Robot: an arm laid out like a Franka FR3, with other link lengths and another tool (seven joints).
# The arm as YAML. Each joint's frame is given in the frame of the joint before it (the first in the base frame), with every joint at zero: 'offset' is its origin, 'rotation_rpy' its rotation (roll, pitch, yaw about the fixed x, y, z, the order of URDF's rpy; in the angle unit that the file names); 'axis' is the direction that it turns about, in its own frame. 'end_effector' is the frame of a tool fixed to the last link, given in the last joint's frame.
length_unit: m
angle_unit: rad
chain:
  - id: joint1
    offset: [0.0, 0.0, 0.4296]
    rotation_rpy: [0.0, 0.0, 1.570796]
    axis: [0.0, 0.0, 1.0]
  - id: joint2
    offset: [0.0, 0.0, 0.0]
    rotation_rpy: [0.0, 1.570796, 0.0]
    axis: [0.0, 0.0, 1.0]
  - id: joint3
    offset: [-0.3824, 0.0, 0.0]
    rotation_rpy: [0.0, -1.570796, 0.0]
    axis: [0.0, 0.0, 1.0]
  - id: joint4
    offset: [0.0, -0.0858, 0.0]
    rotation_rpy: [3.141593, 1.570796, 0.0]
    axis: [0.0, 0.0, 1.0]
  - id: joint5
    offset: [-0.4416, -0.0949, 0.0]
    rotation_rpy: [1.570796, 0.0, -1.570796]
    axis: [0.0, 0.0, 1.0]
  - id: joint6
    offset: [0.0, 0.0, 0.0]
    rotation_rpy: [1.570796, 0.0, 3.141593]
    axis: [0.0, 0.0, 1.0]
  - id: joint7
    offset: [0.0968, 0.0, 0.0]
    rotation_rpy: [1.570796, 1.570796, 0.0]
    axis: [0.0, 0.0, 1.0]
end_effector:
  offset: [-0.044, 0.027, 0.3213]
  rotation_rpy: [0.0, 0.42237, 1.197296]
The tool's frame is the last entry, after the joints.
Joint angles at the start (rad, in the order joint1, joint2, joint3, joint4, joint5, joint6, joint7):
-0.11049, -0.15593, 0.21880, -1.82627, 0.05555, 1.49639, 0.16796
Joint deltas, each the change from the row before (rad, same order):
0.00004, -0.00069, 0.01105, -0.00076, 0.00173, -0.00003, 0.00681
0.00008, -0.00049, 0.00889, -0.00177, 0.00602, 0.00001, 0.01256
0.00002, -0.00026, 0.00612, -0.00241, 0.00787, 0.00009, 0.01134
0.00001, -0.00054, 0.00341, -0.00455, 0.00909, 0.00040, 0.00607
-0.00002, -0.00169, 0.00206, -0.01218, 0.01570, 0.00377, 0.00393
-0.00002, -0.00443, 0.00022, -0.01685, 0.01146, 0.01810, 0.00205
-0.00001, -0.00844, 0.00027, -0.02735, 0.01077, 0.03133, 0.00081
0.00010, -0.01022, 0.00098, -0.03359, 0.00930, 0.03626, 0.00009
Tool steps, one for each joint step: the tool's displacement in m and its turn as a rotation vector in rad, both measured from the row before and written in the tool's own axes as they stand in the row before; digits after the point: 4 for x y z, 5 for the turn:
0.0008, -0.0064, 0.0008, -0.00013, -0.00111, -0.00416
0.0000, -0.0066, 0.0013, 0.00145, -0.00119, 0.00477
-0.0005, -0.0057, 0.0016, 0.00350, -0.00138, 0.00720
-0.0013, -0.0047, 0.0024, 0.00661, -0.00247, 0.00574
-0.0031, -0.0059, 0.0054, 0.01342, -0.00437, 0.00817
-0.0004, -0.0029, 0.0059, 0.00738, 0.00724, 0.00640
-0.0003, -0.0020, 0.0084, 0.00484, 0.01358, 0.00550
-0.0016, -0.0015, 0.0101, 0.00289, 0.01362, 0.00437

